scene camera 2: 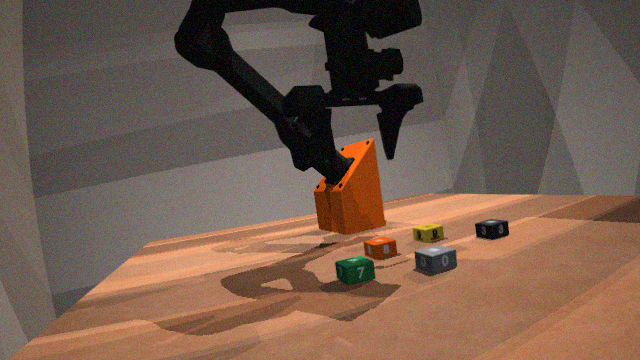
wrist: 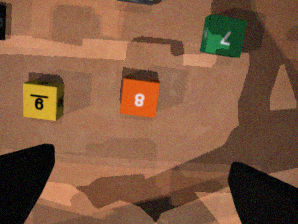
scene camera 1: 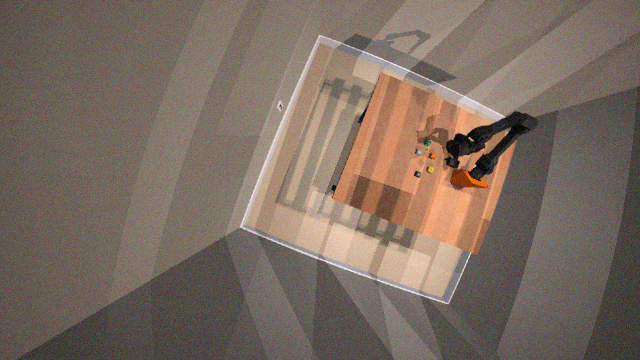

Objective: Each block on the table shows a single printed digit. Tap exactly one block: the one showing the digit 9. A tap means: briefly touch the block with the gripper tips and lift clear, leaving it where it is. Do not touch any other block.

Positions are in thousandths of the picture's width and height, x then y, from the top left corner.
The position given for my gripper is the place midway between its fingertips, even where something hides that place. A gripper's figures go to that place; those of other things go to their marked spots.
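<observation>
There's a green block (scene camera 2: 560, 749) sitting 35 cm from the lens, and my gripper (scene camera 2: 568, 454) is at 44 cm from the lens.
</observation>
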